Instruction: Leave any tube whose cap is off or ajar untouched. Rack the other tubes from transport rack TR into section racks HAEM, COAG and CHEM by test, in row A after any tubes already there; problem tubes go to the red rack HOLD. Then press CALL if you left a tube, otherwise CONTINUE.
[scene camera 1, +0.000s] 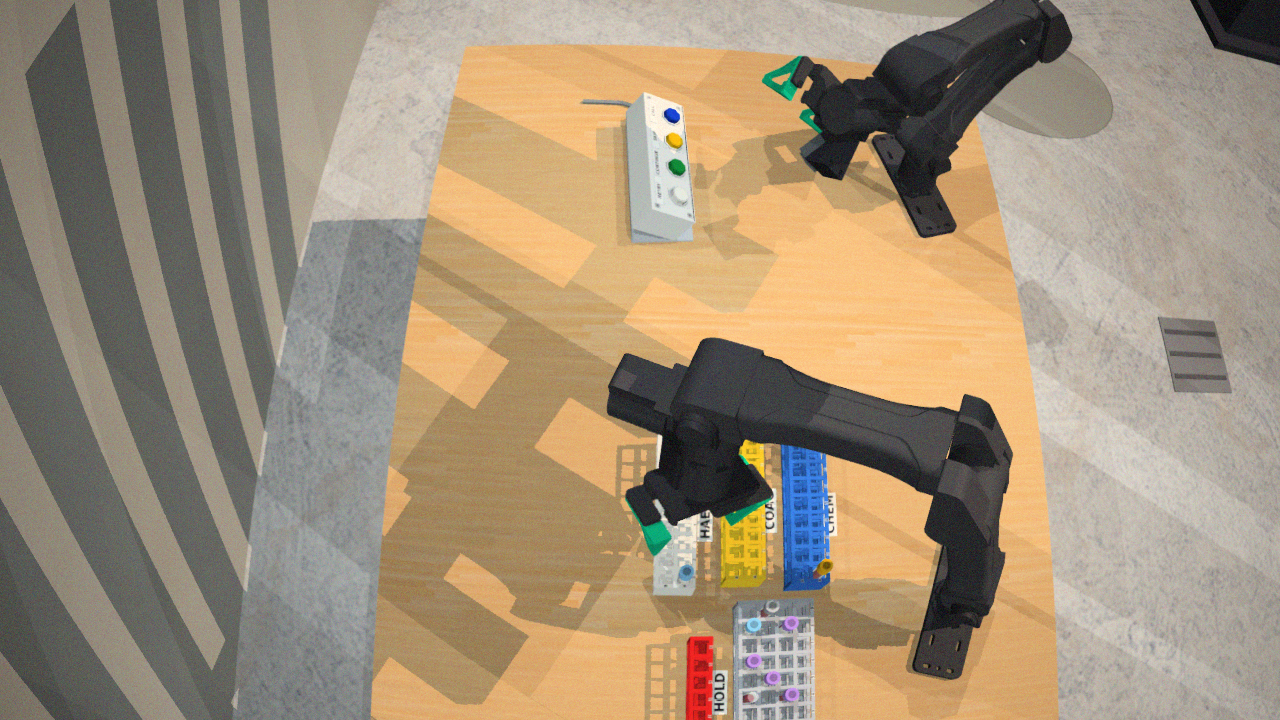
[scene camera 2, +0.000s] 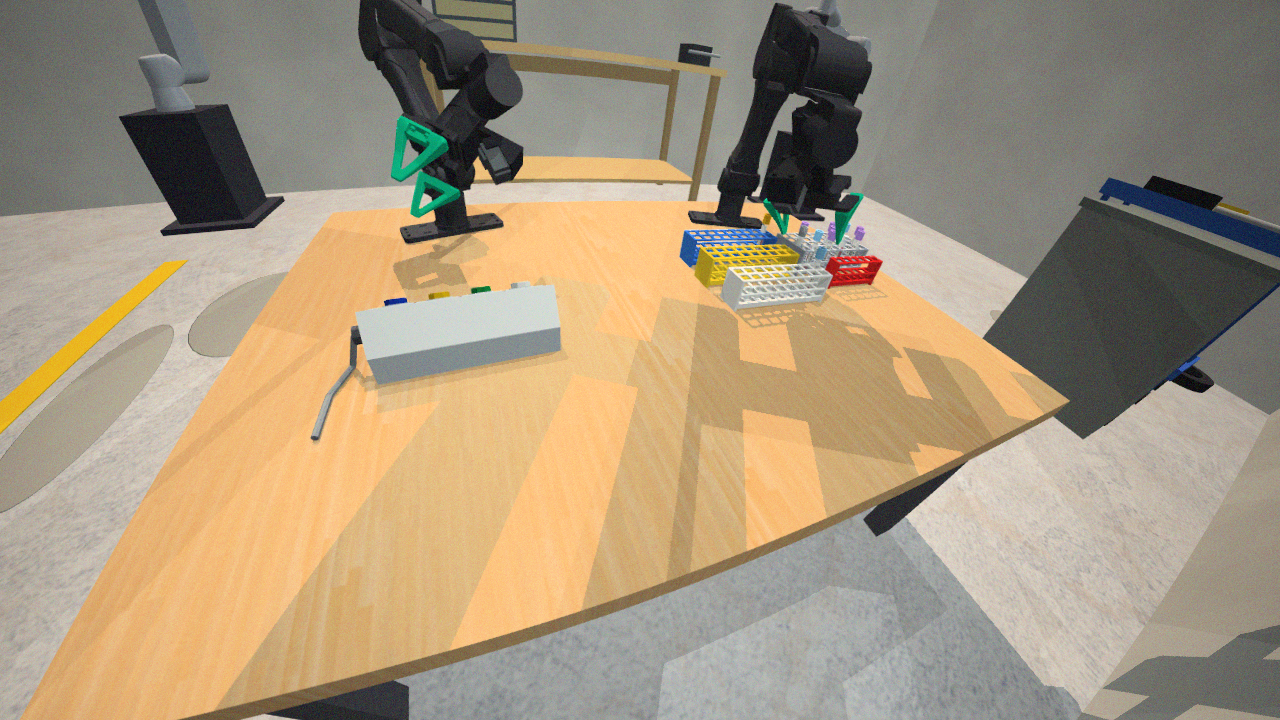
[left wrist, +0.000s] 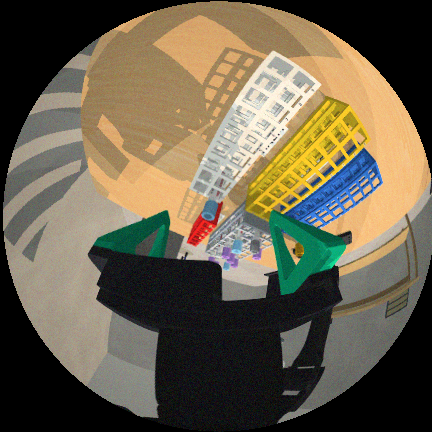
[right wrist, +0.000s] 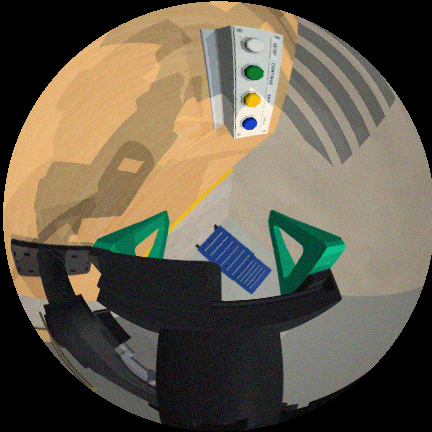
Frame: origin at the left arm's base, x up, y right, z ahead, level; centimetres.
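Seen in the pictures: left gripper, between the fingertips: (scene camera 1: 691, 536) (scene camera 2: 810, 237) (left wrist: 219, 215); right gripper, between the fingertips: (scene camera 1: 782, 96) (scene camera 2: 405, 199) (right wrist: 218, 215); left arm's base, origin of its link: (scene camera 1: 952, 604) (scene camera 2: 726, 222); right arm's base, origin of its link: (scene camera 1: 913, 184) (scene camera 2: 453, 229) (right wrist: 49, 258).
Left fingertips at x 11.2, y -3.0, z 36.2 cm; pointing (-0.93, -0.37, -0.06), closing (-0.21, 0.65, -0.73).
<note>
Pixels of each thing's top centre, then the offset from my left fingertips to it. "pt": a spot on its surface instead.
- blue-capped tube, centre of its top: (scene camera 1: 686, 571) (left wrist: 207, 216) (scene camera 2: 823, 248) dy -3.6, dx -1.8, dz -0.8 cm
- amber-capped tube, centre of its top: (scene camera 1: 826, 565) (left wrist: 299, 254) (scene camera 2: 768, 214) dy +1.5, dx -1.8, dz -16.0 cm
- blue CHEM rack, a spot on its surface: (scene camera 1: 796, 580) pt dy -0.3, dx -5.5, dz -13.6 cm
- Grey rack TR, a spot on its surface: (scene camera 1: 736, 644) pt dy -9.4, dx -8.2, dz -9.3 cm
- light-blue-capped tube, centre of its top: (scene camera 1: 754, 624) (left wrist: 235, 251) (scene camera 2: 819, 230) dy -7.5, dx -1.8, dz -9.9 cm
- grey-capped tube, centre of its top: (scene camera 1: 772, 605) (left wrist: 253, 251) (scene camera 2: 805, 226) dy -4.8, dx -1.8, dz -11.3 cm
- pale-topped tube, centre of its top: (scene camera 1: 753, 696) (left wrist: 217, 256) (scene camera 2: 846, 235) dy -15.6, dx -2.9, dz -12.6 cm
- button box, centre of its top: (scene camera 2: 459, 289) (scene camera 1: 659, 146) (right wrist: 272, 87) dy +52.1, dx -2.8, dz +19.8 cm
- blue CALL, centre of its top: (scene camera 1: 673, 111) (right wrist: 253, 125) dy +60.0, dx -3.7, dz +20.0 cm
- green CONTINUE, centre of its top: (scene camera 1: 678, 163) (right wrist: 259, 73) dy +50.6, dx -3.7, dz +16.5 cm
My left gripper (scene camera 1: 700, 528) (scene camera 2: 812, 234) (left wrist: 219, 215) is open and empty above the white HAEM rack (scene camera 1: 673, 587) (scene camera 2: 731, 290) and yellow COAG rack (scene camera 1: 742, 580) (scene camera 2: 705, 266). A blue-capped tube (scene camera 1: 686, 571) (left wrist: 210, 210) stands in HAEM's near end. An amber-capped tube (scene camera 1: 824, 566) (left wrist: 299, 250) leans at the end of the blue CHEM rack (scene camera 1: 796, 580). Grey rack TR (scene camera 1: 736, 644) holds several purple-capped tubes, a light-blue-capped tube (scene camera 1: 753, 624), a grey-capped tube (scene camera 1: 772, 607) and a pale-topped tube (scene camera 1: 750, 696); cap seating is unclear. My right gripper (scene camera 1: 790, 100) (scene camera 2: 415, 183) (right wrist: 218, 215) is open and empty.
The red HOLD rack (scene camera 1: 700, 680) (scene camera 2: 834, 271) (left wrist: 202, 228) stands beside TR. The button box (scene camera 1: 637, 179) (scene camera 2: 456, 331) (right wrist: 240, 112) has blue CALL (right wrist: 249, 123), yellow SKIP, green CONTINUE (right wrist: 253, 72) and white RETRY buttons. Its cable (scene camera 2: 332, 395) lies on the table.
</note>
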